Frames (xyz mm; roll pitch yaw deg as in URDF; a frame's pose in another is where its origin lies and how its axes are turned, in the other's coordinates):
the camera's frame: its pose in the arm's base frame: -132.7 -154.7 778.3 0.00 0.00 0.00
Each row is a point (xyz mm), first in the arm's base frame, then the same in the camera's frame.
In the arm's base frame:
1: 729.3 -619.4 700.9
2: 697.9 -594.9 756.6
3: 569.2 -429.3 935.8
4: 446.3 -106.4 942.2
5: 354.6 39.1 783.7
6: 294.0 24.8 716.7
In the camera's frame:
1: 862.0 -464.7 -77.4
2: 830.6 -440.2 -21.7
3: 701.9 -274.6 157.5
4: 579.0 48.3 163.9
5: 487.3 193.8 5.4
6: 426.7 179.5 -61.6

